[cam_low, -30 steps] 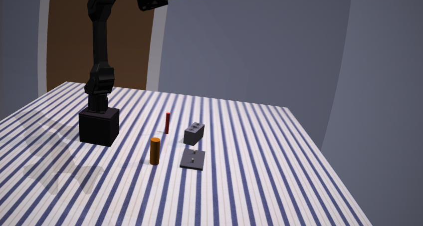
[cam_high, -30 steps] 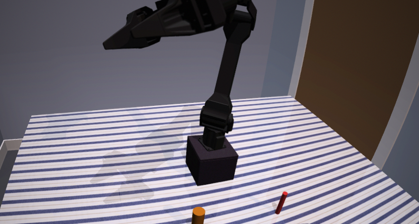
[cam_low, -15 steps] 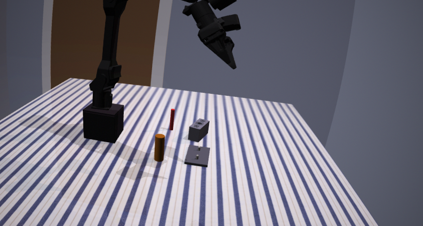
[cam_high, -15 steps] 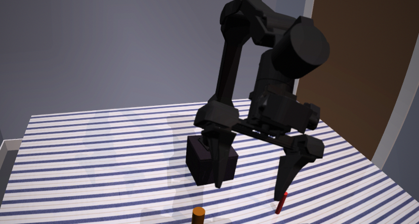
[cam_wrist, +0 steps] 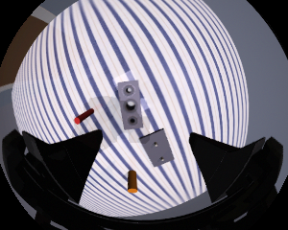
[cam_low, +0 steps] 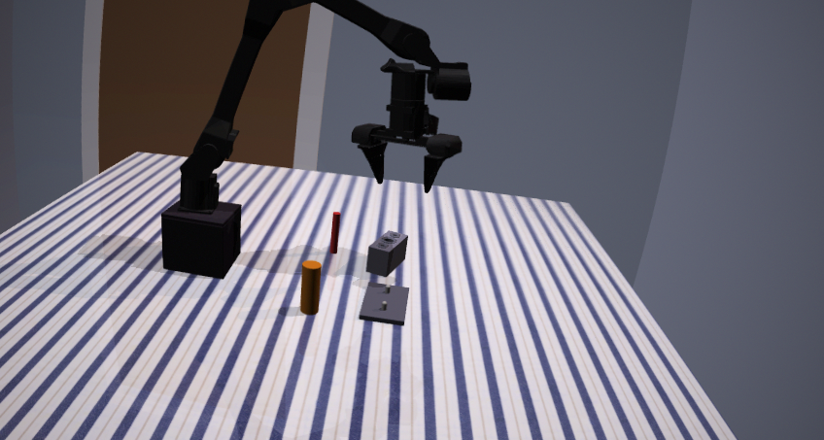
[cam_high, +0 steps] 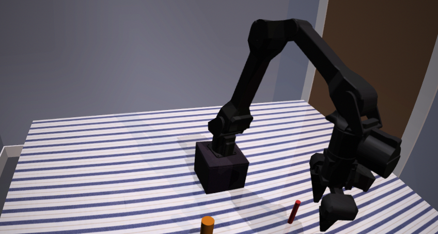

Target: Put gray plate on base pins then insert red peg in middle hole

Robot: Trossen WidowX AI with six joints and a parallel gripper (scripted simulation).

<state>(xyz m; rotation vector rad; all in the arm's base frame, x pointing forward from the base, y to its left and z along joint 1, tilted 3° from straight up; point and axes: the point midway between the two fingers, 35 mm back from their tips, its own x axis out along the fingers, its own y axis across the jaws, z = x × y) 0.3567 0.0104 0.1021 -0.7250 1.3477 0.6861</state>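
The gray plate is 12 cm below my gripper tip, 2 cm to the left of it and 1 cm behind it. Round my gripper tip: red peg: 12 cm below, 11 cm behind, 6 cm to the left; then orange cylinder: 17 cm to the right, 15 cm behind, 12 cm below; then flat base: 15 cm below, 14 cm to the right, 3 cm behind.
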